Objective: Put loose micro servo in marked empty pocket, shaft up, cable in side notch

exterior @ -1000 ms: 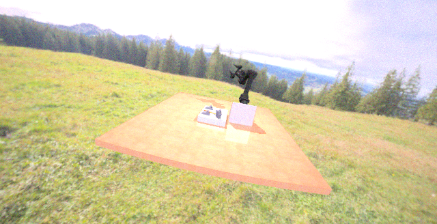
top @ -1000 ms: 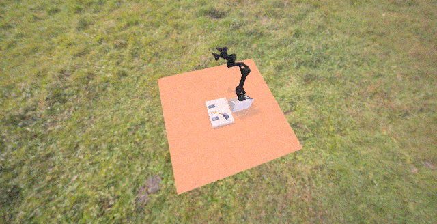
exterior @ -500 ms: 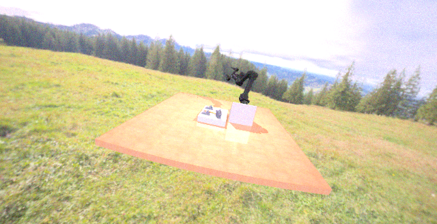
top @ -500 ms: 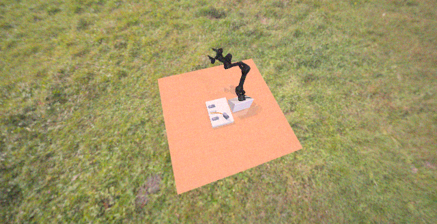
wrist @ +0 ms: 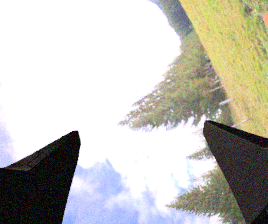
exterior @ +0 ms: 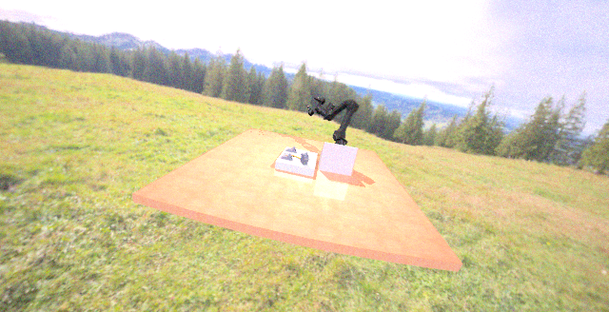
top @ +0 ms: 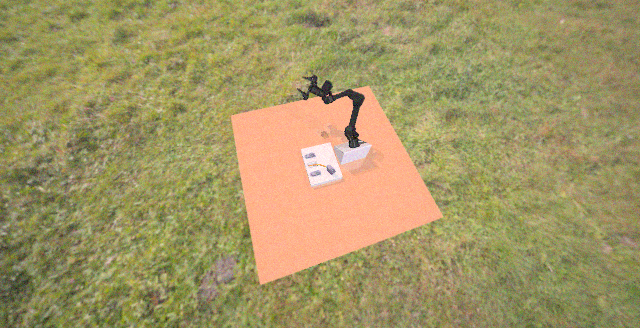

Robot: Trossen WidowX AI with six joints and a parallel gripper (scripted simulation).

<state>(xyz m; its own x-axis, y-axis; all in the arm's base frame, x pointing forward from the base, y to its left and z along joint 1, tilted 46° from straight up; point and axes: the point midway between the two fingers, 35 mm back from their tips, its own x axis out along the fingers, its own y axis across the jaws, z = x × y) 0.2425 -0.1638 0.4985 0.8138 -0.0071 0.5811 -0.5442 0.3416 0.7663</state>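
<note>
Right now the white robot deck is 500 mm to the left of my gripper tip, 360 mm below it and 50 mm behind it.
</note>
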